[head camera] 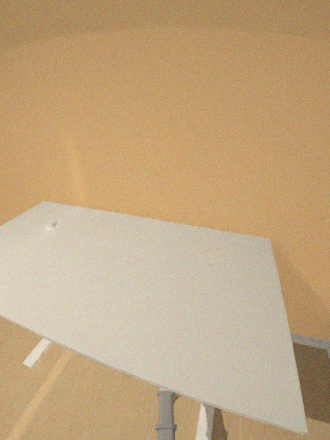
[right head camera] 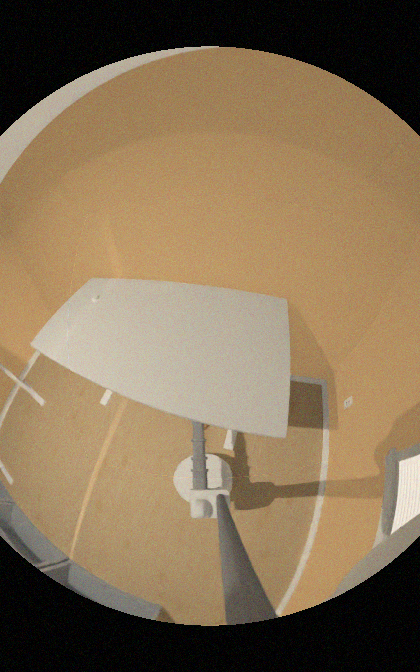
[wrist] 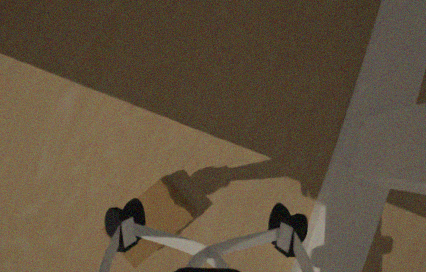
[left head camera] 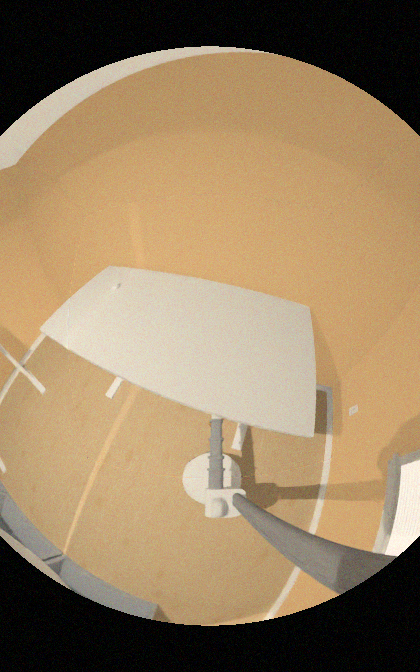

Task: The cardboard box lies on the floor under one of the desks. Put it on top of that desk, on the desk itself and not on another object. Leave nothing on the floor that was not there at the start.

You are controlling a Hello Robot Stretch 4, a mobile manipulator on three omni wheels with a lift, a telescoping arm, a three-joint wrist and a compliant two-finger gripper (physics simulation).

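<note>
The cardboard box is a small brown box on the floor, in the lower left part of the wrist view, partly covered by the left finger. It does not show in the head views. My gripper is open and empty above the floor, with the box beyond and below its left half; the height gap is hard to tell. The white desk has a wide top. My arm reaches under its front edge, so the desk top hides the gripper in the head views.
A grey desk leg stands right of the gripper. A tiny pale object lies near the desk's far left corner. Grey furniture stands at the lower left, and a white slatted panel at the right.
</note>
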